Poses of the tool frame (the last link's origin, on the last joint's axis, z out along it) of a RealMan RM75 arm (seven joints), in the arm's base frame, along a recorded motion.
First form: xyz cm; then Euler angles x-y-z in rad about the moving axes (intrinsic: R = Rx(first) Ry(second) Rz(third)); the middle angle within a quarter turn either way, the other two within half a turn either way.
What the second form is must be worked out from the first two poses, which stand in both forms.
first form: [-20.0, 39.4, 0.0, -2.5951, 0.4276, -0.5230]
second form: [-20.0, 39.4, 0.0, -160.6, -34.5, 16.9]
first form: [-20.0, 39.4, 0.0, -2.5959, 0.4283, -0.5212]
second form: [-20.0, 39.4, 0.0, -160.6, -34.5, 16.8]
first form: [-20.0, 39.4, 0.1, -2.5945, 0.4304, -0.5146]
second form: [-20.0, 39.4, 0.1, -160.3, -34.5, 16.3]
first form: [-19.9, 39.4, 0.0, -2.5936, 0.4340, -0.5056]
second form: [-19.9, 39.4, 0.0, -160.0, -34.5, 15.6]
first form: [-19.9, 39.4, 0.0, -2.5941, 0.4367, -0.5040]
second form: [-19.9, 39.4, 0.0, -160.0, -34.6, 15.5]
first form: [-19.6, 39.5, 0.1, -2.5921, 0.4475, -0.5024]
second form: [-19.6, 39.5, 0.1, -160.0, -35.1, 15.1]
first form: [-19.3, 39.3, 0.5, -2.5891, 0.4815, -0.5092]
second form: [-19.3, 39.3, 0.5, -160.6, -36.9, 14.7]
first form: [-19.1, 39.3, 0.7, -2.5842, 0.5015, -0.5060]
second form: [-19.1, 39.3, 0.7, -160.4, -37.8, 13.8]
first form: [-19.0, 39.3, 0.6, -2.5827, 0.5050, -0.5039]
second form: [-19.0, 39.3, 0.6, -160.3, -38.0, 13.6]
